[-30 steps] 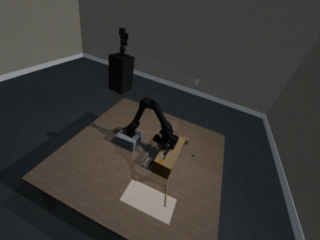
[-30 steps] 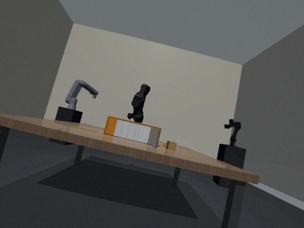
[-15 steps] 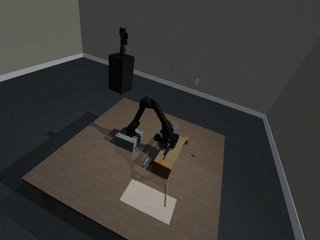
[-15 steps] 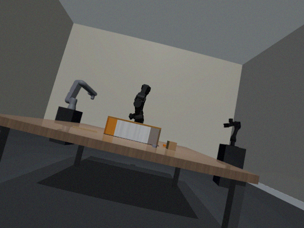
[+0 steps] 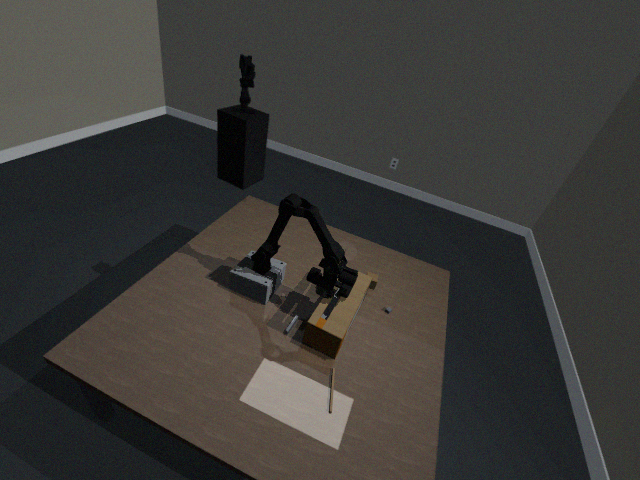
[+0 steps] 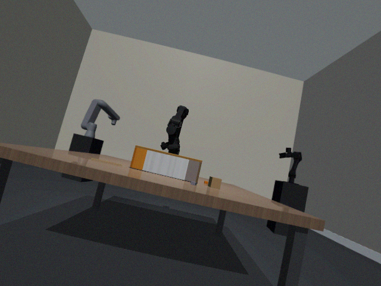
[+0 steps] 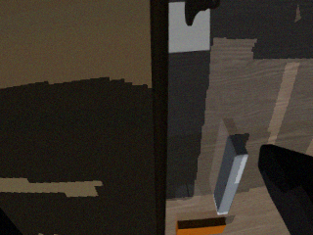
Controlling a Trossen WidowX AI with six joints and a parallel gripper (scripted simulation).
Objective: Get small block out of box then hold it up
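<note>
Now: the long tan box 40 mm ahead of my gripper tip, 30 mm to the right of it and 30 mm below it. Also, from my gripper tip: wooden stick (210 mm ahead, 330 mm to the right, 90 mm below); then tan block (50 mm ahead, 30 mm to the left); then small grey block (260 mm ahead, 150 mm to the left, 80 mm below).
</note>
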